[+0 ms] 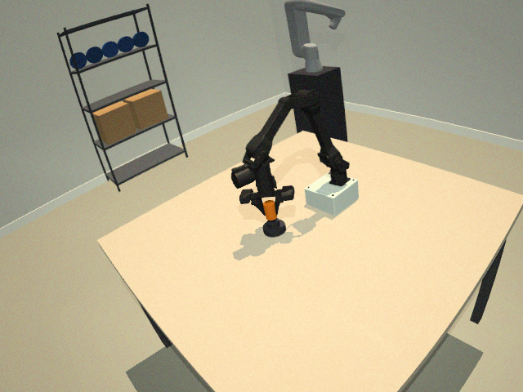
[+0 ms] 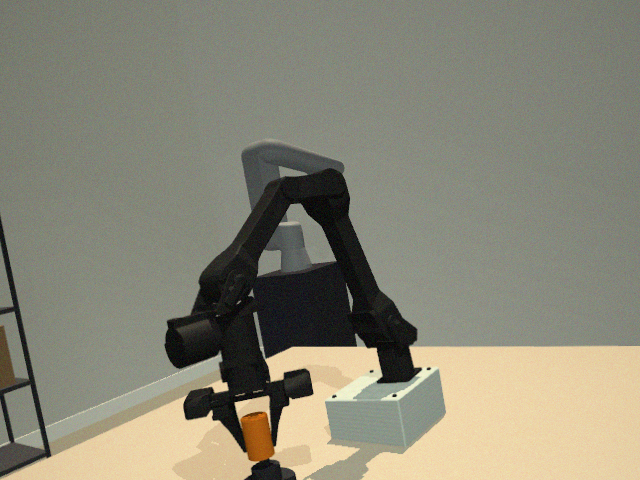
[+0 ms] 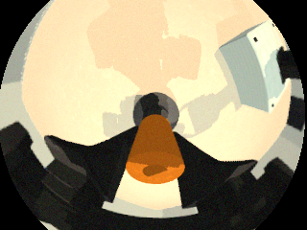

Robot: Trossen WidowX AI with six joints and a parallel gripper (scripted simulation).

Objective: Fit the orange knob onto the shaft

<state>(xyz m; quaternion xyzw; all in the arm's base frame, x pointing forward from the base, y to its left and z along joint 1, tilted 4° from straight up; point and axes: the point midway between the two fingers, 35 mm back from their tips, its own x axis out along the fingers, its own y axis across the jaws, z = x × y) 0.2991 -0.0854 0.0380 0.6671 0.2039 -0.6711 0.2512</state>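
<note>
My gripper tip is 20 mm below the orange knob. Also, from my gripper tip: dark round pedestal: 40 mm below.
</note>
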